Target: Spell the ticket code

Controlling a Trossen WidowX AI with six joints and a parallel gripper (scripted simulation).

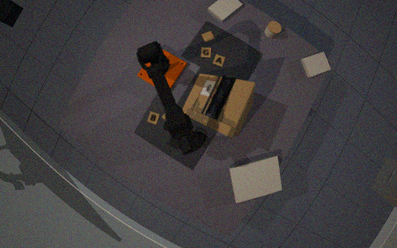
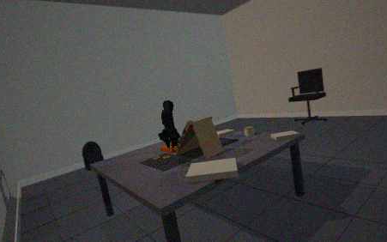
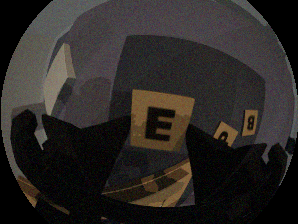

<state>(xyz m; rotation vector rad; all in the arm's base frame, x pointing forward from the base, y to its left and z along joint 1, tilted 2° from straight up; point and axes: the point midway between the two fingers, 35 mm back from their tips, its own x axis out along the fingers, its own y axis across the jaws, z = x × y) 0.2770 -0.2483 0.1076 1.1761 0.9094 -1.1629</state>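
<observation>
My gripper tip is 25 cm to the right of the white ticket, 1 cm past it and 1 cm above it. From my gripper tip the other things lie so: small cup (76 cm to the left, 16 cm ahead, 6 cm below); white slab (45 cm ahead, 8 cm below, 6 cm to the right); dark mat (23 cm to the left, 10 cm below, 8 cm behind).
</observation>
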